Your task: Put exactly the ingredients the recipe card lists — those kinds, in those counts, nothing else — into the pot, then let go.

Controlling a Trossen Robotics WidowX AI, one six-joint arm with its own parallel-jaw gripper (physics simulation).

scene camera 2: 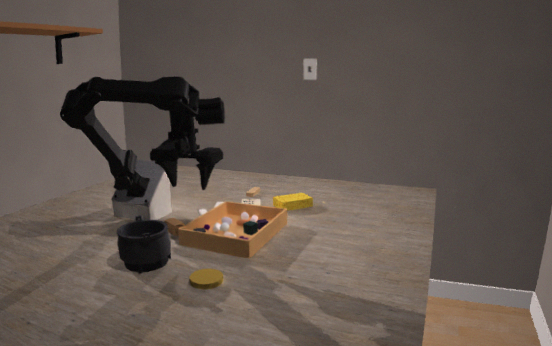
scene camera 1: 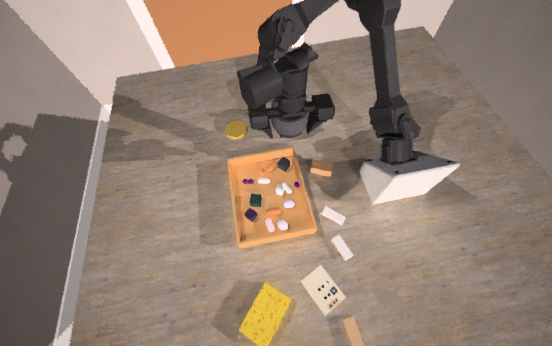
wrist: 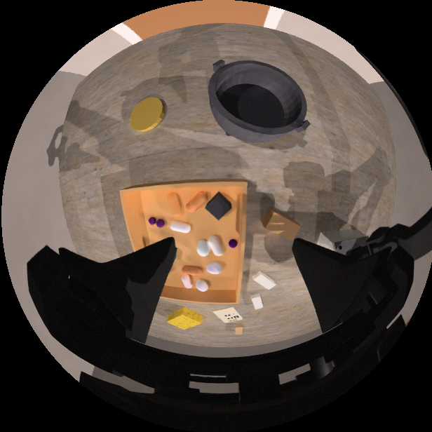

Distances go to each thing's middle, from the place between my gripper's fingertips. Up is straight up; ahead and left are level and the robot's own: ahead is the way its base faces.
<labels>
My hand is 12 cm above the orange tray (scene camera 1: 300, 219), 9 cm to the right of it and 9 cm short of it. The rest, counted from my hand: orange block (wrist: 273, 220): 13 cm below, 8 cm behind, 5 cm to the left; yellow disc (wrist: 151, 109): 18 cm to the right, 14 cm below, 13 cm ahead; dark pot (scene camera 2: 144, 245): 15 cm to the right, 10 cm below, 4 cm behind.
</labels>
